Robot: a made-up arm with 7 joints.
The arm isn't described. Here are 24 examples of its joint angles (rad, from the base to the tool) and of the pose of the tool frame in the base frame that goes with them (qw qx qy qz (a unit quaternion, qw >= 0); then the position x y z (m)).
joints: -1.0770 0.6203 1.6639 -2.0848 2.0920 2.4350 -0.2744
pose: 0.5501 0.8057 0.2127 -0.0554 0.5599 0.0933 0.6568
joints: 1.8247 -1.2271 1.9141 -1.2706 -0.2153 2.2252 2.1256
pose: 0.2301 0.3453 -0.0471 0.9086 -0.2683 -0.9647 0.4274
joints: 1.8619 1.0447 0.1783 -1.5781 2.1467 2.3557 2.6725
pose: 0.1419 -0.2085 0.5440 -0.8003 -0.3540 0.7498 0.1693
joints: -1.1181 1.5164 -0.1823 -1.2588 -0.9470 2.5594 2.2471
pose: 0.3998 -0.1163 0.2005 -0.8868 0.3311 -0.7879 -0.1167
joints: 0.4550 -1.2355 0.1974 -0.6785 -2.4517 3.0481 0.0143
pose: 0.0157 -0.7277 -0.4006 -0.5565 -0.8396 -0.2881 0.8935
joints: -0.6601 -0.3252 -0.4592 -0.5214 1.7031 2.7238 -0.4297
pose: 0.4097 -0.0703 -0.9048 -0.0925 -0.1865 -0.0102 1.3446
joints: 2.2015 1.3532 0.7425 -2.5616 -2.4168 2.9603 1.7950
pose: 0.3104 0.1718 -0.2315 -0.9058 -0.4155 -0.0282 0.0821
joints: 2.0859 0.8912 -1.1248 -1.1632 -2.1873 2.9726 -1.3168
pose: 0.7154 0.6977 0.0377 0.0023 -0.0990 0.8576 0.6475
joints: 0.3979 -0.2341 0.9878 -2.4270 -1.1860 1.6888 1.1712
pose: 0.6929 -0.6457 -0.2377 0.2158 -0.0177 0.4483 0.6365
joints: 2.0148 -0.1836 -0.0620 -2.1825 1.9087 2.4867 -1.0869
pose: 0.4612 0.4299 0.0956 0.7703 -0.1855 0.3950 0.7338
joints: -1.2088 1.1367 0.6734 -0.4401 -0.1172 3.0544 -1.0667
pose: 0.7484 -0.5998 -0.2255 -0.1712 0.4068 -0.9211 0.6935
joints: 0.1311 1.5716 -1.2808 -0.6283 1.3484 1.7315 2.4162
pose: 0.2823 0.2329 0.1630 -0.9162 1.0233 -0.0939 0.2583
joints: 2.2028 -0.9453 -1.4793 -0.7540 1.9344 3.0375 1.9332
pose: 0.4254 -0.7393 -0.5135 0.0934 0.6744 -0.5050 0.9036
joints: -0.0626 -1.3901 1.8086 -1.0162 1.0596 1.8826 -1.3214
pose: 0.2910 0.3073 0.2827 -0.8608 -0.8978 0.4896 0.4111
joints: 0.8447 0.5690 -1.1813 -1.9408 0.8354 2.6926 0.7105
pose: 0.8553 0.1096 -0.0354 -0.5052 0.6398 -0.0434 0.6241
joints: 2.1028 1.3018 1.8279 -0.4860 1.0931 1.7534 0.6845
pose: 0.2479 -0.0913 -0.9133 -0.3102 -0.6782 0.7024 0.6373
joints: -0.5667 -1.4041 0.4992 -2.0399 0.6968 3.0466 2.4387
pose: 0.4047 0.8362 -0.3272 -0.1730 -0.1771 0.4260 0.9056
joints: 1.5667 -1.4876 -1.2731 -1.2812 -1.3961 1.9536 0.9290
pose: 0.9141 0.1685 -0.0498 -0.3653 0.4150 -0.8261 0.5561
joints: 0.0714 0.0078 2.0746 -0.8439 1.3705 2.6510 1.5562
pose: 0.3167 0.4509 0.7743 0.3112 -0.1872 0.2846 1.2898
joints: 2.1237 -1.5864 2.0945 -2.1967 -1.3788 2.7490 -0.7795
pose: 0.4598 0.2702 0.6495 0.5419 -0.2334 -0.6082 0.0017
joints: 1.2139 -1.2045 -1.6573 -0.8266 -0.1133 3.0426 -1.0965
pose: 0.7168 -0.4419 -0.3873 -0.3755 -0.1006 -1.0131 0.6520
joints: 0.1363 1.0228 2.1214 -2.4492 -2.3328 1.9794 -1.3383
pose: 0.4756 0.5912 0.5848 -0.2868 -0.0502 0.3964 0.6950
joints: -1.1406 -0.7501 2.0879 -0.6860 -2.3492 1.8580 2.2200
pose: 0.3094 0.0714 -0.9420 -0.1082 -0.0964 0.8076 0.9485
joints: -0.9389 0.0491 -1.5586 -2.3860 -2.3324 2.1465 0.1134
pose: 0.4670 -0.1117 0.8759 -0.0471 -0.3653 -0.3502 0.5936
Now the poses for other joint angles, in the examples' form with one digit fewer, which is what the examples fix.
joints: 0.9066 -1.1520 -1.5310 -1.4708 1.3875 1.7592 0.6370
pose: 0.361 0.916 -0.168 0.044 -0.007 -0.839 0.629
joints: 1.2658 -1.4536 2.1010 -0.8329 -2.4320 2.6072 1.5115
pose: 0.416 -0.556 0.712 -0.104 -0.604 -0.855 0.249
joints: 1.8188 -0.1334 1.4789 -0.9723 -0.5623 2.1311 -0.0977
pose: 0.104 -0.281 0.517 -0.802 -0.384 -0.215 1.271
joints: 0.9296 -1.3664 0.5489 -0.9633 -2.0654 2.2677 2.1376
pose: 0.076 0.573 -0.785 -0.224 -0.716 -0.534 0.840
